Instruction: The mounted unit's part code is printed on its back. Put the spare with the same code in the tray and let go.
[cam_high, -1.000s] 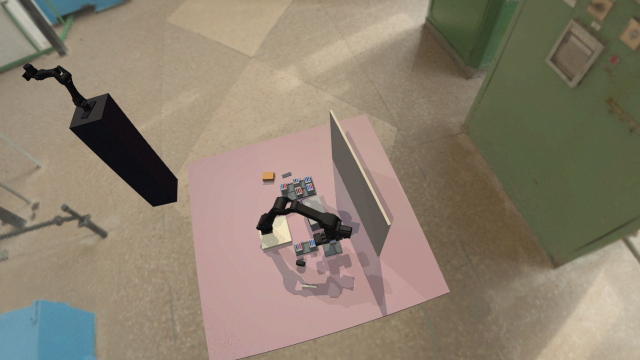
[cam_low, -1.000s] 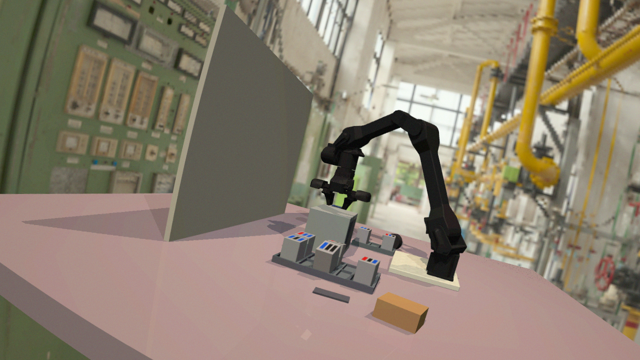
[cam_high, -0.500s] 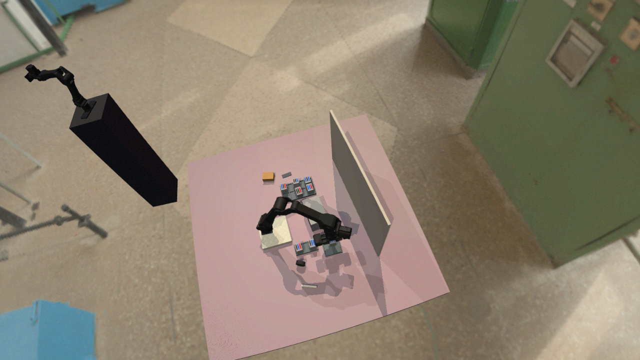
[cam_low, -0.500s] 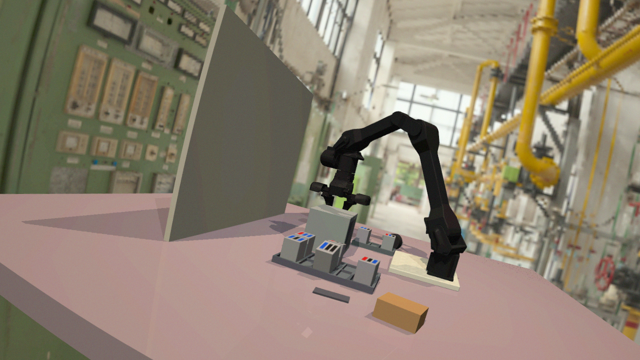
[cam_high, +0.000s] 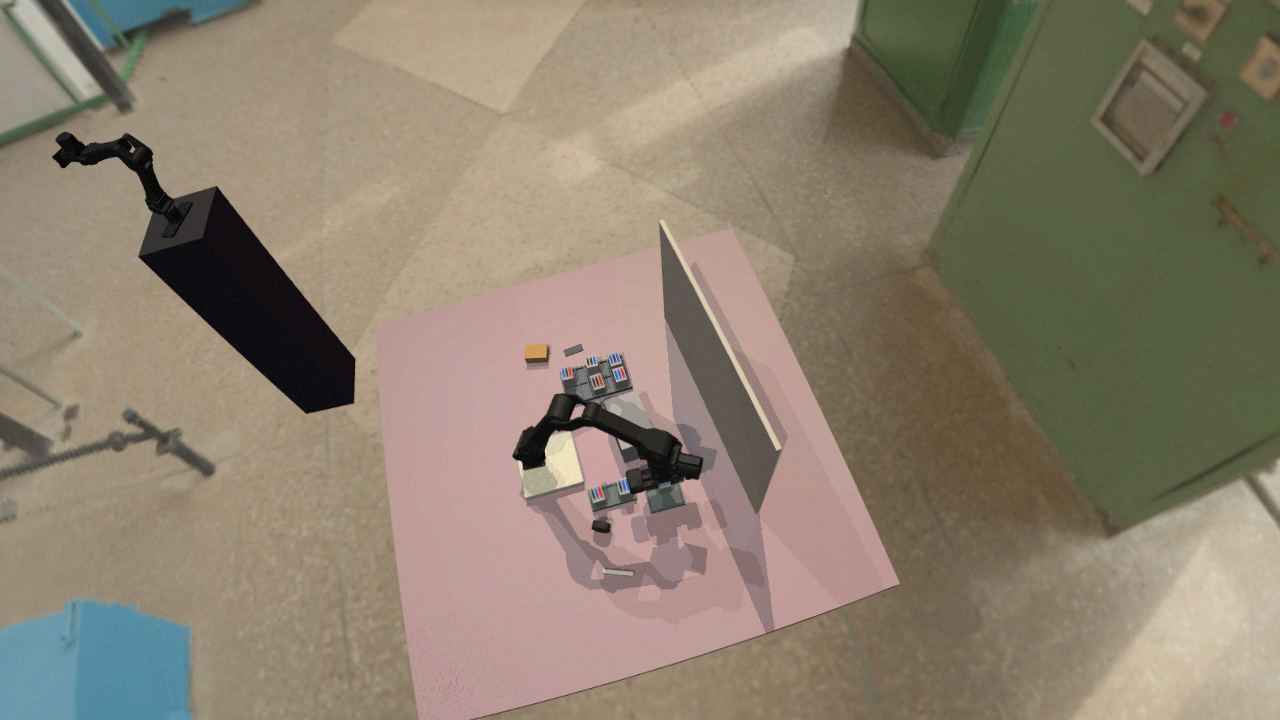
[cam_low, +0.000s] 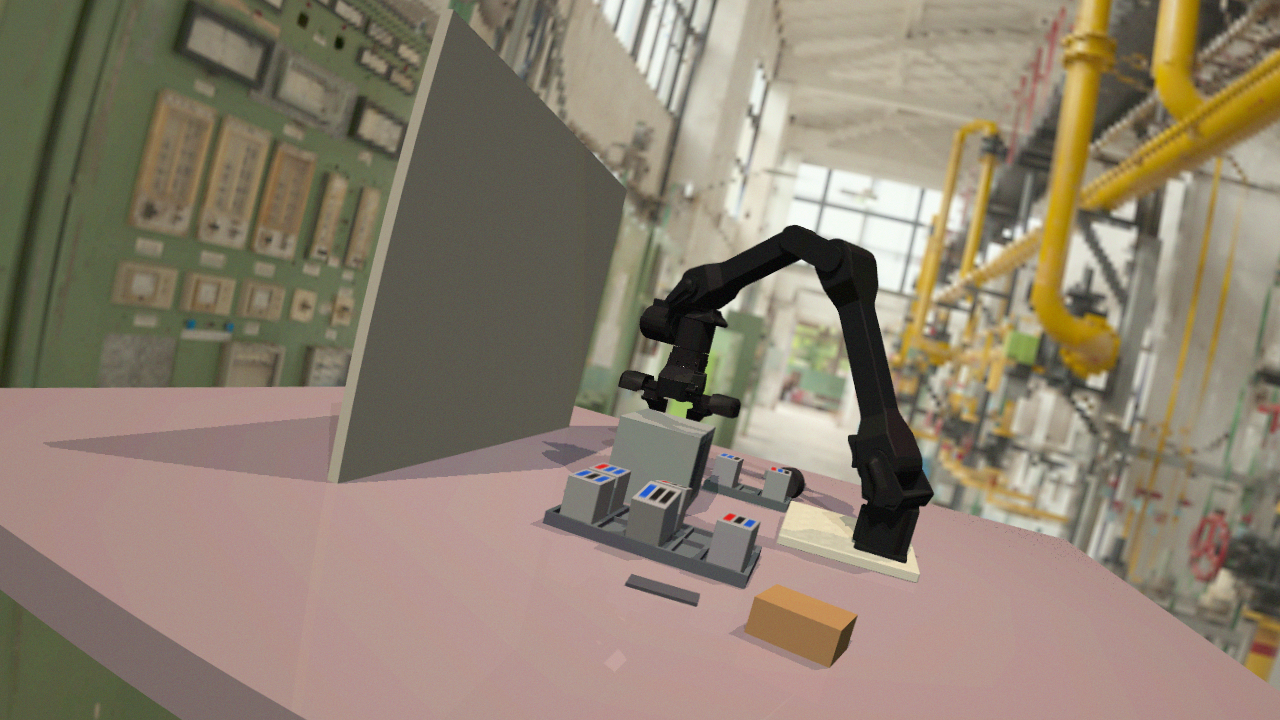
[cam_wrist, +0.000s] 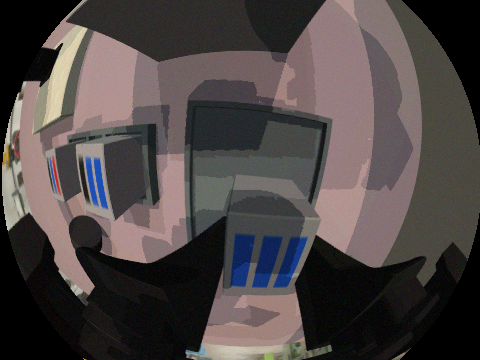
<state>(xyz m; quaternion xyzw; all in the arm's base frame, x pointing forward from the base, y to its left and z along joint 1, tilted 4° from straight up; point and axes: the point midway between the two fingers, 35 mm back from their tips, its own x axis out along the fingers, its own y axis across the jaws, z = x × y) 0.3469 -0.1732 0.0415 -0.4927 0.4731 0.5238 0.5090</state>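
Right now my gripper tip is 3 cm above the dark square tray. Round my gripper tip: mounted unit 20 cm to the left, 5 cm behind, 1 cm above; grey wall panel 22 cm to the left, 19 cm ahead, 19 cm above; rack 14 cm behind, 3 cm below, 1 cm to the left.
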